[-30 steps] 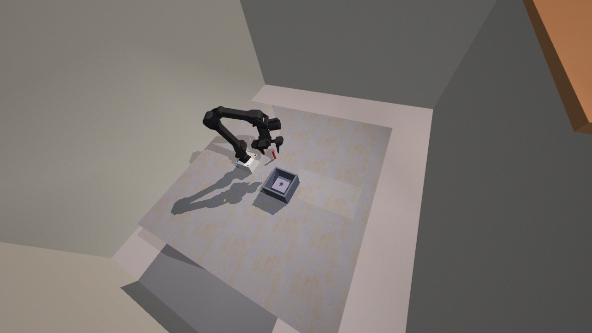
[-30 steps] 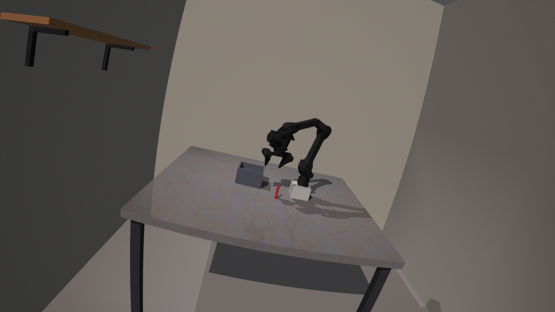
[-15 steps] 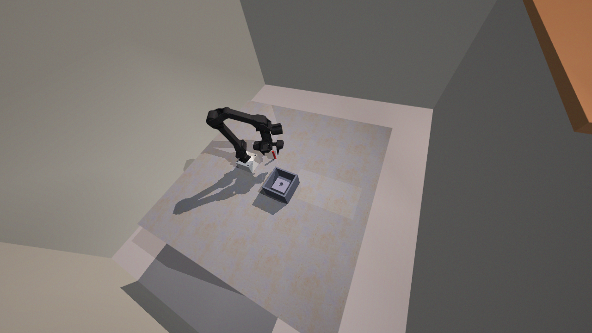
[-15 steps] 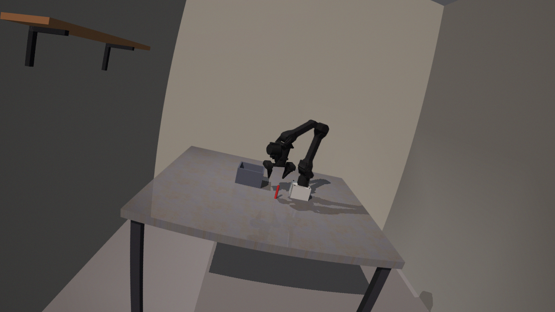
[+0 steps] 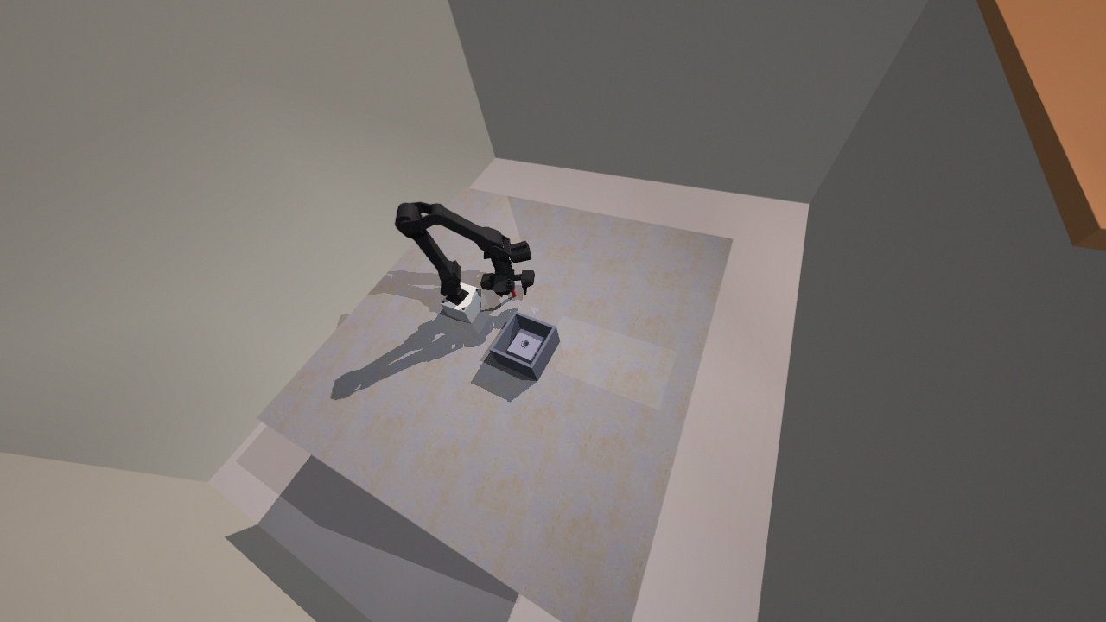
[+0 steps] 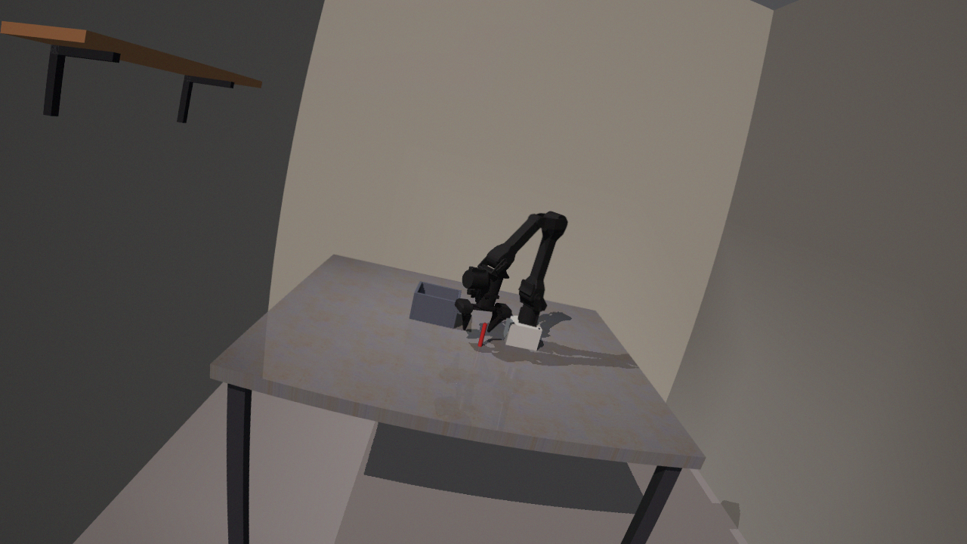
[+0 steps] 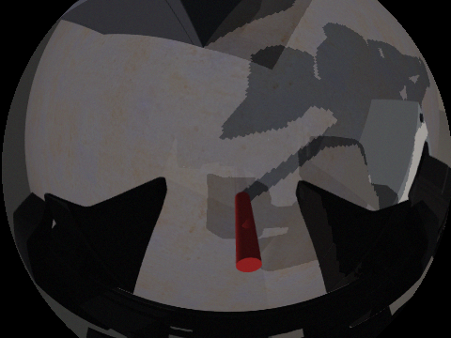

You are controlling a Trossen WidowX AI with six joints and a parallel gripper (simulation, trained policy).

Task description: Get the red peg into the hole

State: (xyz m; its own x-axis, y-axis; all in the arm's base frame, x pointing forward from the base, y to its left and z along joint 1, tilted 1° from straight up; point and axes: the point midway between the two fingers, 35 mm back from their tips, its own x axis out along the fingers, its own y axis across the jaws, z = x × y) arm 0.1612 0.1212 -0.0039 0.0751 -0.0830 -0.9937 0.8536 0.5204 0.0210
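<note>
Now: gripper tip 2 cm to the right of the red peg and 2 cm past it. Round my gripper tip: grey box: 17 cm ahead, 15 cm to the right, 1 cm below; then light plate: 17 cm ahead, 15 cm to the right.
</note>
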